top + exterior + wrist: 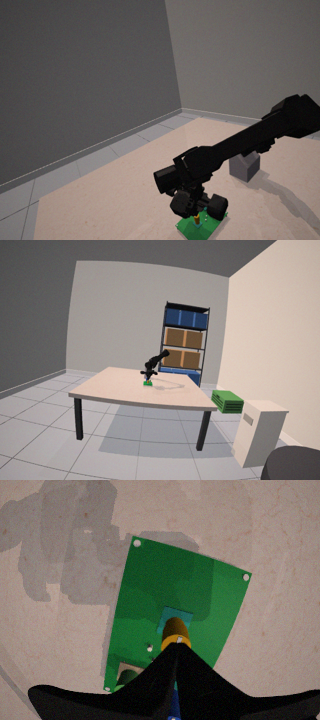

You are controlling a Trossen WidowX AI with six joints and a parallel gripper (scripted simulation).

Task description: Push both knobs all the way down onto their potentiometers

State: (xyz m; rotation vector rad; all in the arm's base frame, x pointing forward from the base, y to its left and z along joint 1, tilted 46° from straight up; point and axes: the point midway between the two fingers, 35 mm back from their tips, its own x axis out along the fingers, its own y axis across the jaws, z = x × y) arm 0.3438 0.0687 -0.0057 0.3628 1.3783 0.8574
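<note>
Now: the blue knob 60 mm behind my gripper tip and 20 mm to the right of it.
</note>
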